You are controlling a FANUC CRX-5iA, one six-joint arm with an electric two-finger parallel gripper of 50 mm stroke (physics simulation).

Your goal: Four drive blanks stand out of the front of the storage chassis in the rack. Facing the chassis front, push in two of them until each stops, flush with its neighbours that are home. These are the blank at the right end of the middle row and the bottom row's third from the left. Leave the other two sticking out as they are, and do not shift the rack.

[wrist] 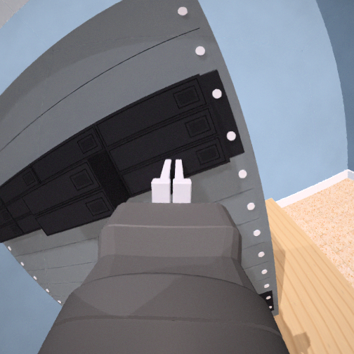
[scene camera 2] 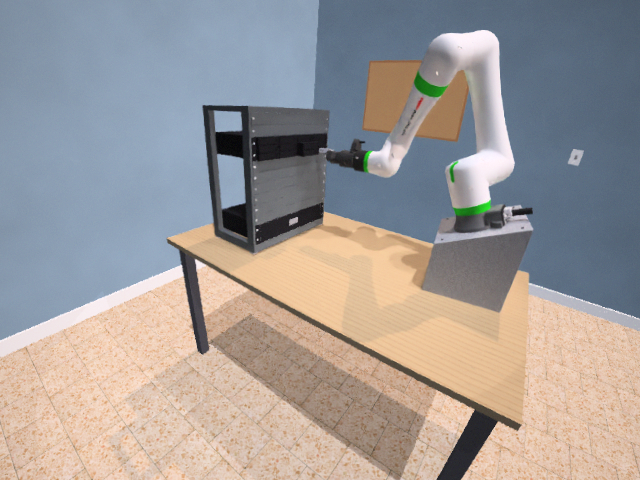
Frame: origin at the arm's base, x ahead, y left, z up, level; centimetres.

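Seen in the pictures: gripper, between the fingertips: point(scene camera 2: 319, 150); arm's base, origin of its link: point(scene camera 2: 475, 225).
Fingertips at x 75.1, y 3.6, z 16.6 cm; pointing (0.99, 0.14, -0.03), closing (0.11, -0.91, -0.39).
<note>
Offsets run from my fingertips to a thing's top centre. "spot": to the spot under its first point. Level surfaces: height alone.
The storage chassis @(spot: dx -2.3, dy +34.1, dz +3.2 cm) point(scene camera 2: 267, 148) point(wrist: 226, 112) sits high in the rack @(dx +14.1, dy +17.6, dz +18.5 cm) point(scene camera 2: 250, 191). In the wrist view, the middle row's right-end blank point(wrist: 159, 134) looks level with the blanks above and below it. The bottom row's third-from-left blank point(wrist: 75, 214) stands out, with its dark side face showing. The blank above it point(wrist: 56, 189), in the middle row, also stands out. Whether any blank further left stands out is unclear. My gripper point(scene camera 2: 321, 150) point(wrist: 173, 169) is shut and empty, its tips in front of the right column's lower part; contact cannot be told.
Grey filler panels point(scene camera 2: 289, 183) point(wrist: 150, 30) cover the rack front above and below the chassis. Another black unit point(scene camera 2: 279, 227) with a pale label sits at the rack's bottom. The rack stands on the wooden table @(dz -41.9 cm) point(scene camera 2: 310, 268) point(wrist: 310, 280), and the arm's grey pedestal point(scene camera 2: 473, 268) stands across from it.
</note>
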